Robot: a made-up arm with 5 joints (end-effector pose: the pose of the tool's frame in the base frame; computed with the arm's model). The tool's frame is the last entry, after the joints.
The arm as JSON. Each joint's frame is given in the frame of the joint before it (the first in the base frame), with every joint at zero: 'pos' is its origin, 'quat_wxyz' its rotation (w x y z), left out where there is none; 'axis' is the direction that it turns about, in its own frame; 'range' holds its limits. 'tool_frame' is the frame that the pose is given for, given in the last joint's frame.
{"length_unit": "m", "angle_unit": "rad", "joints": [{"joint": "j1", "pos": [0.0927, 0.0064, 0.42], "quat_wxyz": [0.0, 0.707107, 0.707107, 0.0], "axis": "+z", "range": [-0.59, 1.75]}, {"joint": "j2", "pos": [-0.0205, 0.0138, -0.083], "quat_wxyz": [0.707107, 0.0, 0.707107, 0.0], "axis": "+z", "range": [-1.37, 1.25]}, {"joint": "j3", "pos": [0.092, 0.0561, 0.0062], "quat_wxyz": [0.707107, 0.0, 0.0, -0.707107], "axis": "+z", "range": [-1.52, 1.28]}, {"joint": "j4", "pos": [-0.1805, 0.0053, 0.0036], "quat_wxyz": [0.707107, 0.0, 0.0, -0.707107], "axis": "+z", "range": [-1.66, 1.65]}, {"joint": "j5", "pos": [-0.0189, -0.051, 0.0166], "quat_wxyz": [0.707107, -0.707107, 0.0, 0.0], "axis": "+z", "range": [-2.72, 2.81]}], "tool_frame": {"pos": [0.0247, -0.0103, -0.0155], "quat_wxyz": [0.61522, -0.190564, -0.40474, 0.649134]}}
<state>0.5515 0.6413 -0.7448 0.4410 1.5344</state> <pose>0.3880 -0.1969 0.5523 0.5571 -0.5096 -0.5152 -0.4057</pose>
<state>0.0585 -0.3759 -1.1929 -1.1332 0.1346</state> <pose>0.0636 0.0209 0.8243 0.2330 -0.6848 0.6894 0.0394</pose>
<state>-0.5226 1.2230 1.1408 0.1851 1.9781</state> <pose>0.0599 -0.0366 0.2981 0.7556 -0.2852 0.1338 0.5743</pose>
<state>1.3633 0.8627 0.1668 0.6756 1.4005</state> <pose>0.1203 -0.2058 0.3017 0.6833 -0.3723 0.2313 -0.5840</pose>
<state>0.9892 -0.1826 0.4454 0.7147 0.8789</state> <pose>0.2307 -0.2154 0.5041 0.5254 -0.4221 -0.0541 -0.7368</pose>
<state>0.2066 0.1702 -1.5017 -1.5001 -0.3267</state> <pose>0.1556 0.0173 0.7822 0.1003 -0.7281 0.6648 -0.1335</pose>
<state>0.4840 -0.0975 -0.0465 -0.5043 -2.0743</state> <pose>0.3400 -0.0981 0.7031 0.1991 0.8302 0.1832 -0.4874</pose>
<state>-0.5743 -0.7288 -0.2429 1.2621 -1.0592</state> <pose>0.2094 0.1206 0.7571 0.6411 0.2558 0.2287 -0.6865</pose>
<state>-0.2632 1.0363 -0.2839 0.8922 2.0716</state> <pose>0.3624 0.0576 0.3142 0.8275 -0.3291 -0.2646 0.3700</pose>
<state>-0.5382 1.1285 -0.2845 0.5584 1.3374</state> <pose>0.3233 0.1257 0.2953 0.8784 -0.3653 -0.2833 0.1213</pose>
